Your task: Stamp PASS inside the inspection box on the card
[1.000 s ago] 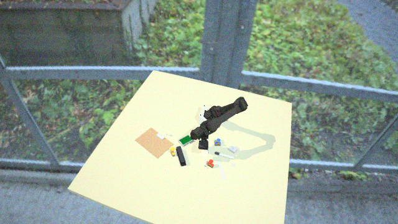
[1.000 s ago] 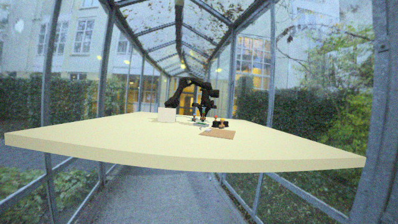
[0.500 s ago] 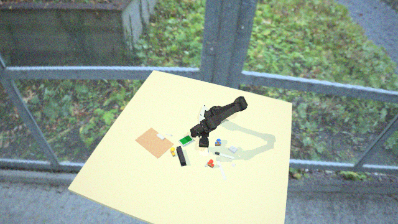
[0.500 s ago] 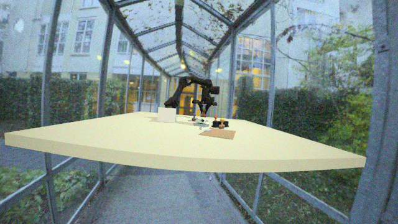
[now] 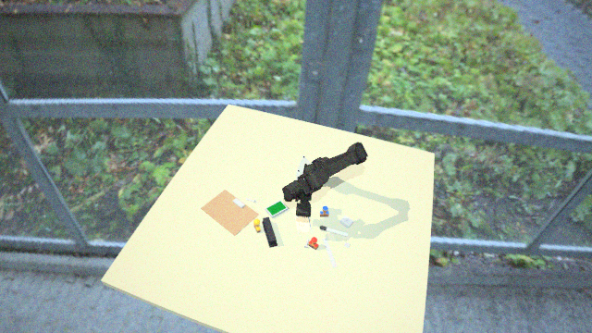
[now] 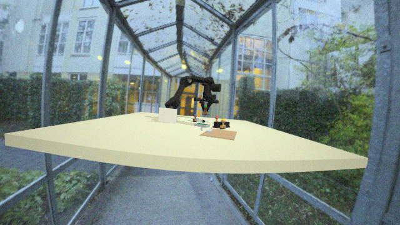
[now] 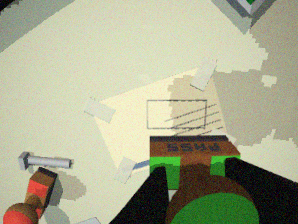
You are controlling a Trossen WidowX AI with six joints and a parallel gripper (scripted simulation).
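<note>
The pale card lies 10 cm below my gripper tip, 1 cm to the left of it and 1 cm ahead of it. From my gripper tip the other things lie so: green stamp right at my gripper tip; then blue stamp 10 cm to the left, 7 cm below, 6 cm behind; then red stamp 12 cm ahead, 7 cm to the left, 7 cm below.
</note>
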